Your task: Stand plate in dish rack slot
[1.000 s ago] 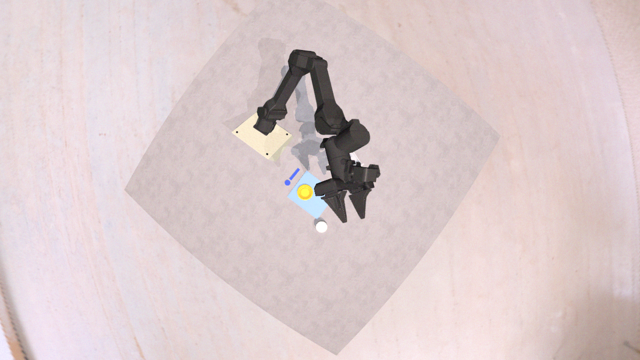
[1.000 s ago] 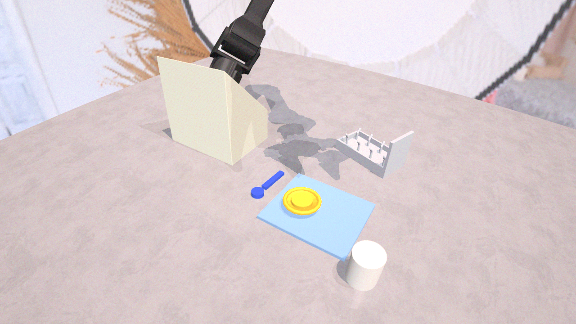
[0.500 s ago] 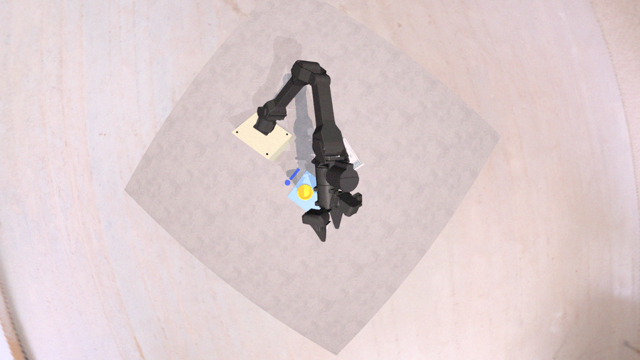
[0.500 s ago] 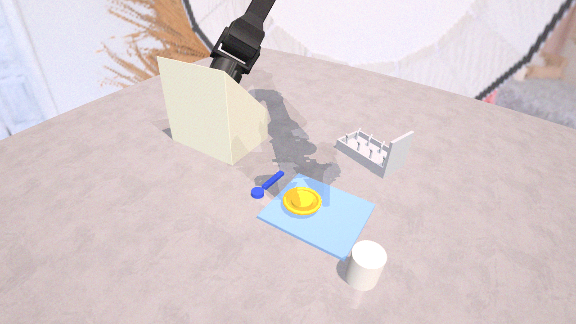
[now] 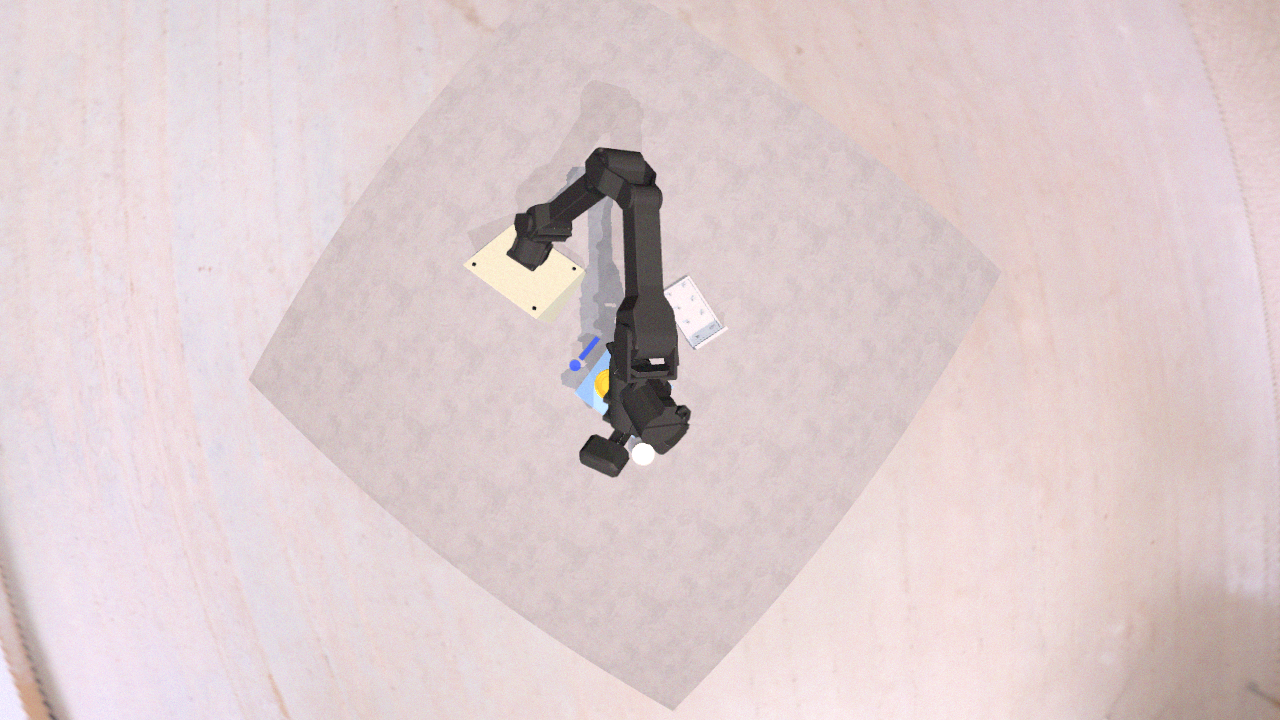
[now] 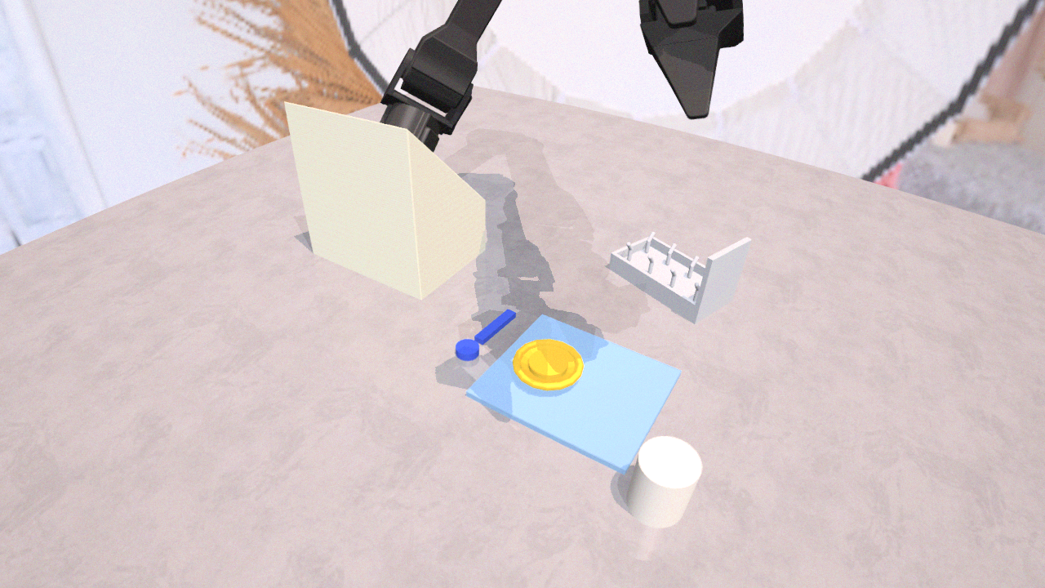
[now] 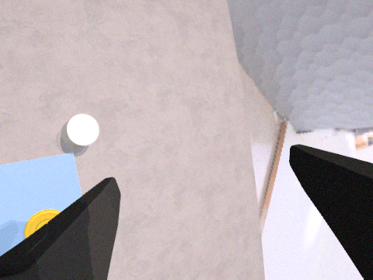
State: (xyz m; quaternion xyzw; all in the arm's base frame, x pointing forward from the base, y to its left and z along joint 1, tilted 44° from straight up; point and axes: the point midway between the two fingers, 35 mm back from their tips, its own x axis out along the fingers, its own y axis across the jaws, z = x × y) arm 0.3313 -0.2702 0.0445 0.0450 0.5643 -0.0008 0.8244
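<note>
Right now the yellow plate is 270 mm below my gripper tip, 90 mm behind it and 60 mm to the left of it. The rest, counted from my gripper tip: light blue mat (290 mm below, 60 mm to the left, 60 mm behind); then white cup (260 mm below, 40 mm ahead, 20 mm to the right); then blue spoon (290 mm below, 160 mm behind, 70 mm to the left).
</note>
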